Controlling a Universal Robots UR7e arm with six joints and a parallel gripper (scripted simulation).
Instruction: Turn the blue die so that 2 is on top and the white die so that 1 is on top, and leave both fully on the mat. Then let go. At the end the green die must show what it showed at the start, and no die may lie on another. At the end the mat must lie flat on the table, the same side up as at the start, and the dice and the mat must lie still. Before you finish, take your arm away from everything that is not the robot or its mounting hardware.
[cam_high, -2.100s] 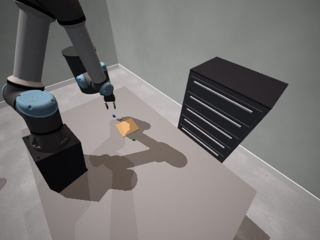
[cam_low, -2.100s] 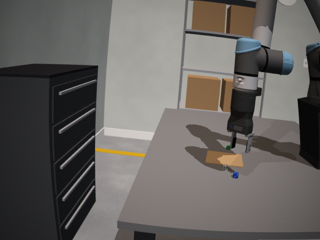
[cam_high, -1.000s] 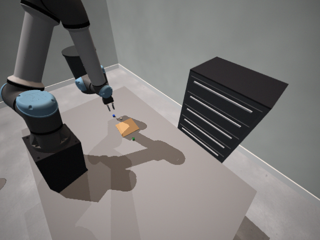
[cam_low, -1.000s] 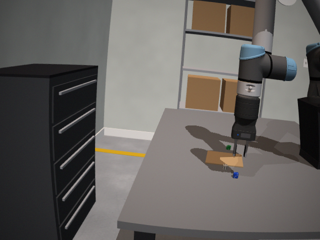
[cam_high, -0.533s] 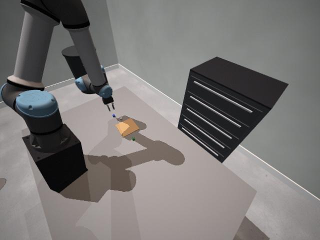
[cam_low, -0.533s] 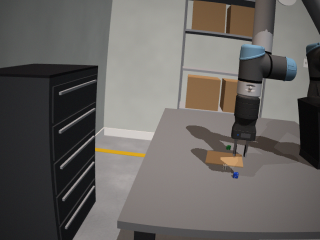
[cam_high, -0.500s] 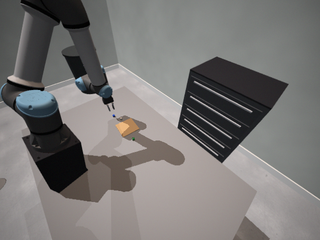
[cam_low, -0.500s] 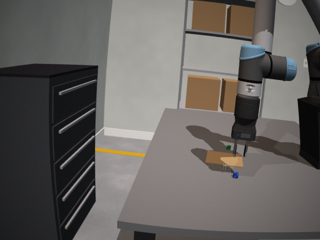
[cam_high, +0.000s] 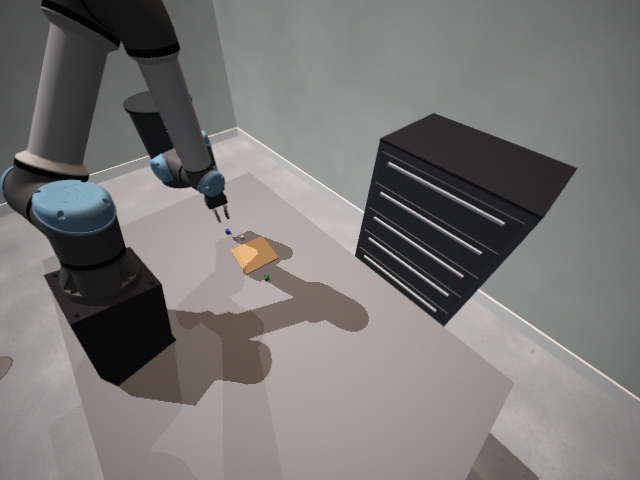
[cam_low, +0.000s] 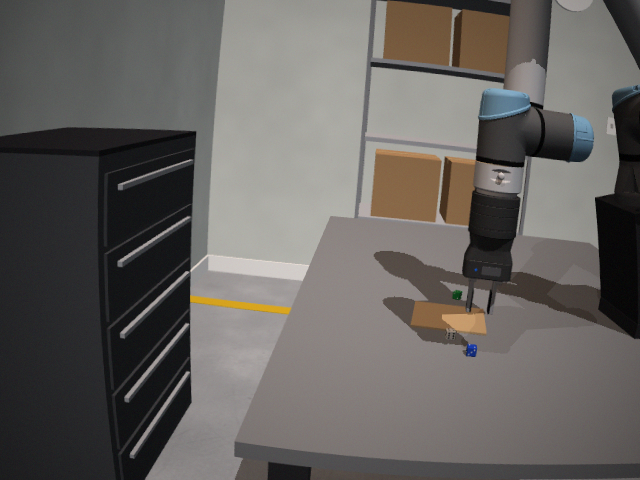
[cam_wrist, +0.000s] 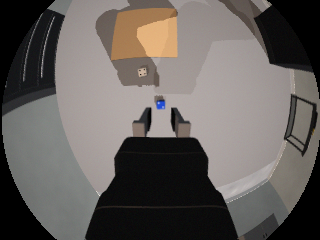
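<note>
Right now my hand is 9 cm above the blue die. From my hand the other things lie so: orange mat 17 cm to the right, 9 cm below, 6 cm ahead; then green die 30 cm to the right, 9 cm below, 5 cm ahead; then white die 9 cm below, 6 cm to the right, 4 cm ahead.
</note>
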